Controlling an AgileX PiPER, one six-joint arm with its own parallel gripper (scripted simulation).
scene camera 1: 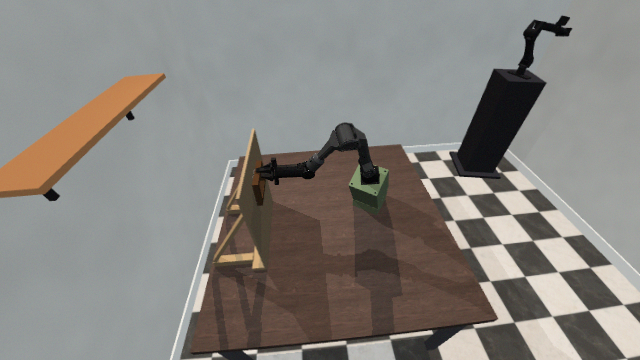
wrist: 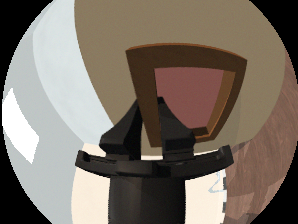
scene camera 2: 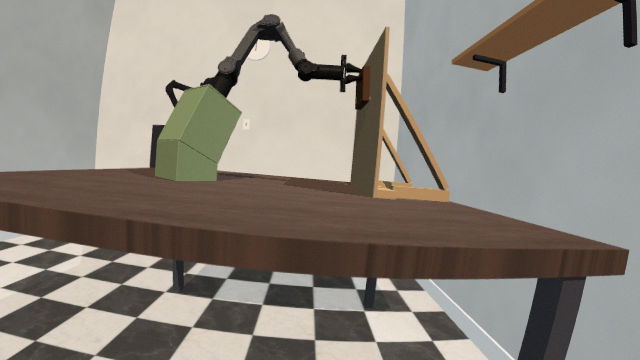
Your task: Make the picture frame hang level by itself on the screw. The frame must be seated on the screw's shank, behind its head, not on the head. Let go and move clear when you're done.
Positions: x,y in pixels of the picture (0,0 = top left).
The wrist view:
gripper: 150,103
brown picture frame: 202,99
